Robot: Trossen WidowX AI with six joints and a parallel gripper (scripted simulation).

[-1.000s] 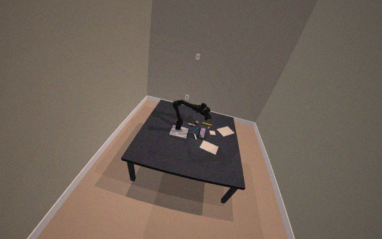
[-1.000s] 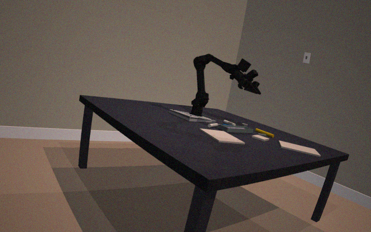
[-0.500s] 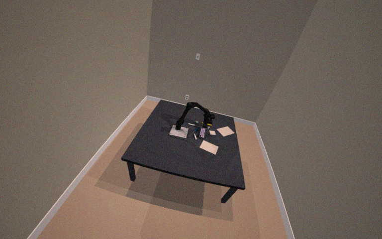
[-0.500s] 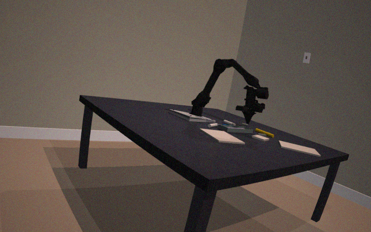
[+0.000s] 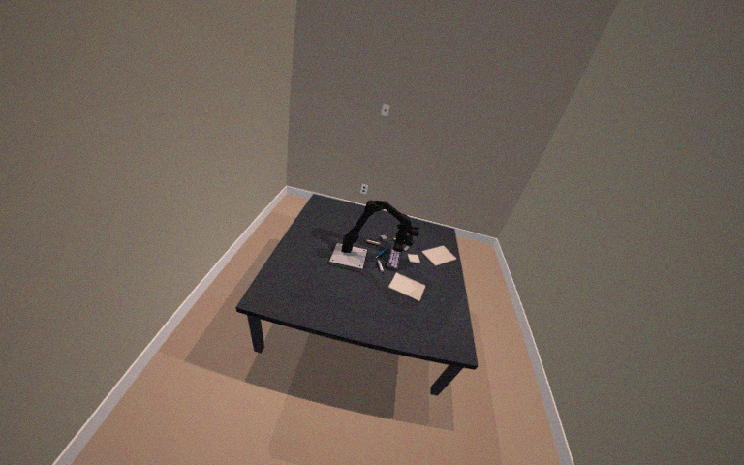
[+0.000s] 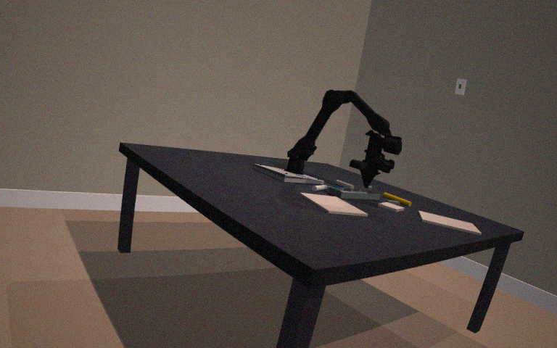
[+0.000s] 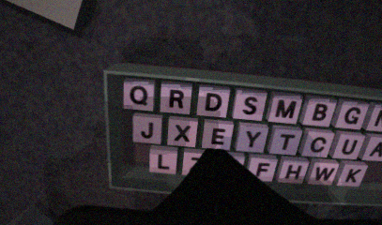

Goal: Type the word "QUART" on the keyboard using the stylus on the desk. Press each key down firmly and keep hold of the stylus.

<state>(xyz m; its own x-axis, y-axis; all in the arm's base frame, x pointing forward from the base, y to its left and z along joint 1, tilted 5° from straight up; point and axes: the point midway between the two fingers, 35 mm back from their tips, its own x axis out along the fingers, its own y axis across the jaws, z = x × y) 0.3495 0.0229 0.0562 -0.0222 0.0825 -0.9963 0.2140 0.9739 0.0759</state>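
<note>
The blue stylus is 120 mm behind my gripper tip, 20 mm to the right of it and 30 mm below it. Round my gripper tip: yellow cylinder: 70 mm ahead, 160 mm to the left, 30 mm below; white block: 140 mm ahead, 20 mm to the right, 40 mm below; grey stylus tip: 140 mm behind, 50 mm to the right, 30 mm below.
</note>
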